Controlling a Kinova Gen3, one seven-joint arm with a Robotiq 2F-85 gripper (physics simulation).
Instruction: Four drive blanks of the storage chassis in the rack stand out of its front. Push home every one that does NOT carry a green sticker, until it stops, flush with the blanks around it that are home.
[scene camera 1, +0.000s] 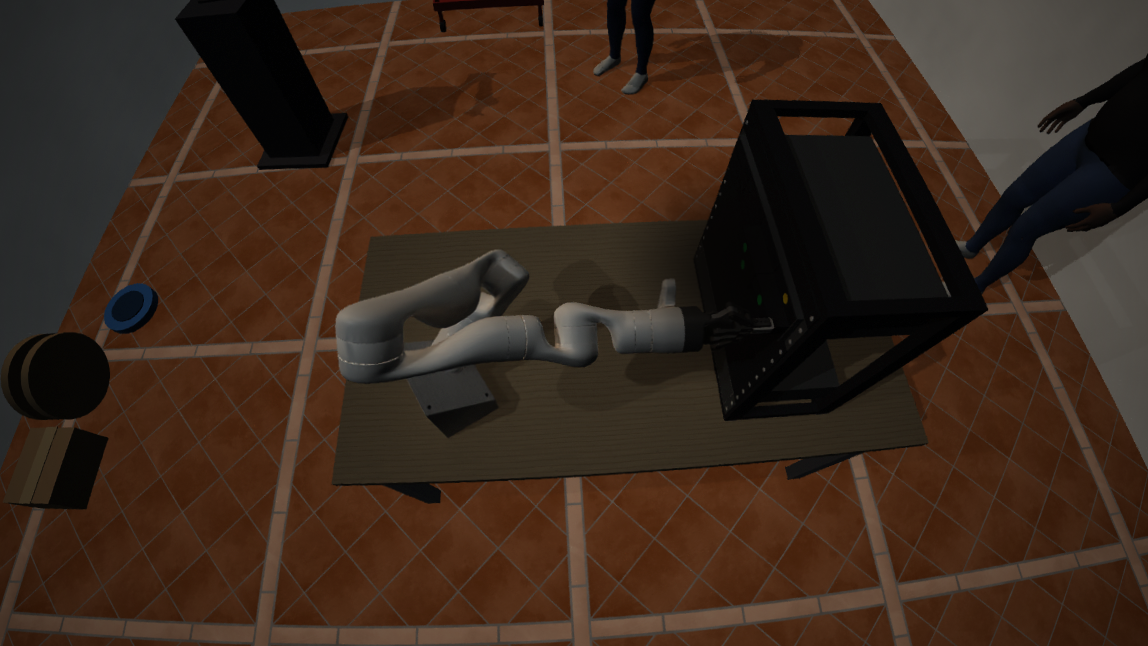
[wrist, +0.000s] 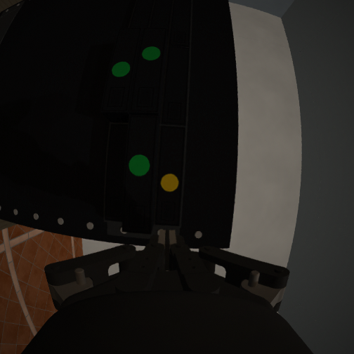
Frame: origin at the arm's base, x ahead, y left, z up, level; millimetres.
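Seen in the pictures: gripper, fingertip midpoint: (scene camera 1: 771, 325).
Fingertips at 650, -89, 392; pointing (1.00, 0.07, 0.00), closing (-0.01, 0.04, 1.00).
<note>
A point is followed by its place in that frame, as x, y, z.
The rack (scene camera 1: 899, 315) {832, -106, 467} stands on the table and holds the dark storage chassis (scene camera 1: 858, 208) {869, 165, 408}. In the wrist view, two blanks with green stickers, the left one (wrist: 121, 69) and the right one (wrist: 151, 53), stand out side by side in the upper part. Lower down, another green-stickered blank (wrist: 139, 165) stands out beside the yellow-stickered blank (wrist: 169, 182) (scene camera 1: 785, 298) {684, -37, 393}, which sits further back and looks about level with the frame around it. My gripper (wrist: 166, 239) (scene camera 1: 770, 323) {650, -89, 392} is shut and empty, its fingertips just below the yellow-stickered blank's lower end. Whether they touch anything is too dark to tell.
The rack's rail with round holes (wrist: 48, 219) runs along the lower left of the wrist view. The arm reaches across the wooden table (scene camera 1: 610, 433) {412, -149, -111} from its base. Two people stand beyond the table, behind and to the right. A black pedestal (scene camera 1: 256, 80) stands at the back left.
</note>
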